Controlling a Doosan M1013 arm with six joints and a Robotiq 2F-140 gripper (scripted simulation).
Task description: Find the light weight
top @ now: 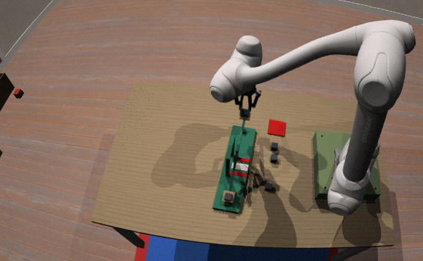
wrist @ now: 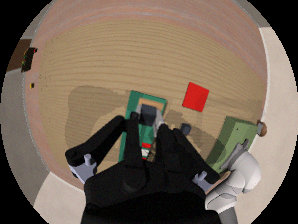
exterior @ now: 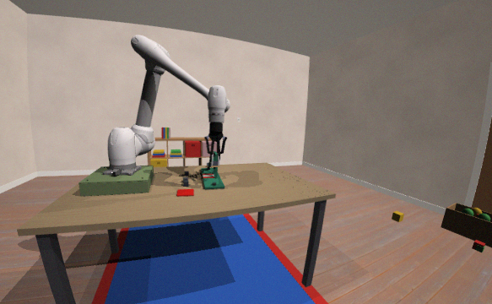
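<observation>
Now: hand 17 cm past the red dish, 17 cm above it and 7 cm to the left of it. Round my hand: green rocker balance (20 cm to the left, 8 cm below, 2 cm behind).
</observation>
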